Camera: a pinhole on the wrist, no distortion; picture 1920 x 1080 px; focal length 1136.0 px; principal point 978.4 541.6 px. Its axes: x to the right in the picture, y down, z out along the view. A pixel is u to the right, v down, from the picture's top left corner.
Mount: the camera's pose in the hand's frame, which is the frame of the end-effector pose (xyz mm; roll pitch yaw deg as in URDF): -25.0 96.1 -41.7 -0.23 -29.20 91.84
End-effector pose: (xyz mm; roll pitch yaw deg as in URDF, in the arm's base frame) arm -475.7 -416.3 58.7 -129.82 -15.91 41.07
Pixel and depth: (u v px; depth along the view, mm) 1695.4 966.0 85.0
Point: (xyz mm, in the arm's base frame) -480.8 -446.4 -67.3
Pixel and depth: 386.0 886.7 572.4
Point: -985.0 -161.4 147.8
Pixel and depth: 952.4 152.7 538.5
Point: -612.4 41.4 -29.5
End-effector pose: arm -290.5 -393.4 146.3 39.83 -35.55 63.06
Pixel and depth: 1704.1 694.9 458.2
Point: -246.5 -801.1 472.8
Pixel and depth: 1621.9 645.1 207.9
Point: -317.0 -560.1 293.9
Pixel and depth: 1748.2 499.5 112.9
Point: -355.8 -472.2 248.8
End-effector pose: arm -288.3 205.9 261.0 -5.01 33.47 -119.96
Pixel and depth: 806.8 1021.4 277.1
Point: -336.8 248.2 491.7
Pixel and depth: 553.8 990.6 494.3
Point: -537.3 344.1 647.6
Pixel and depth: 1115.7 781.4 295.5
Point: -315.9 154.5 503.2
